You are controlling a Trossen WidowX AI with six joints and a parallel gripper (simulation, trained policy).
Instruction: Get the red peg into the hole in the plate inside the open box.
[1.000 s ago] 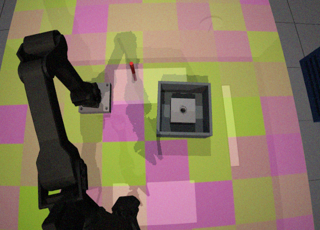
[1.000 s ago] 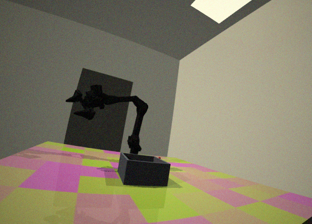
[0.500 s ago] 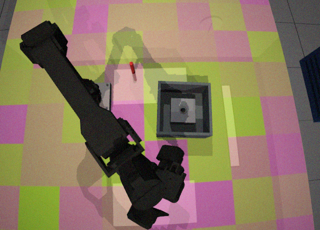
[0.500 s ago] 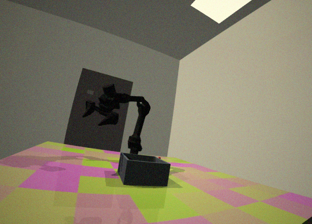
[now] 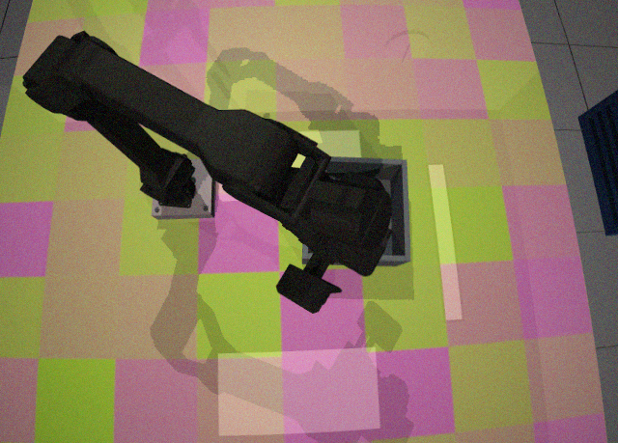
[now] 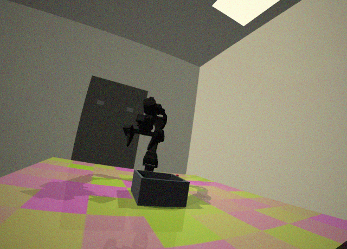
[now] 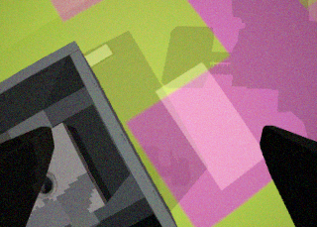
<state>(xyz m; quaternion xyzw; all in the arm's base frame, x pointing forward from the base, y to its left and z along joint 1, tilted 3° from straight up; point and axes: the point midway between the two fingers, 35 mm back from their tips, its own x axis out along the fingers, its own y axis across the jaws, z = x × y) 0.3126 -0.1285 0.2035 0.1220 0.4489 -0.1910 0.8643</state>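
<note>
My gripper tip is now 190 mm past the red peg, 270 mm to the right of it and 160 mm above it. The rest, counted from my gripper tip: light grey plate 10 mm ahead, 110 mm to the left, 150 mm below; then dark grey box 10 mm ahead, 110 mm to the left, 170 mm below.
</note>
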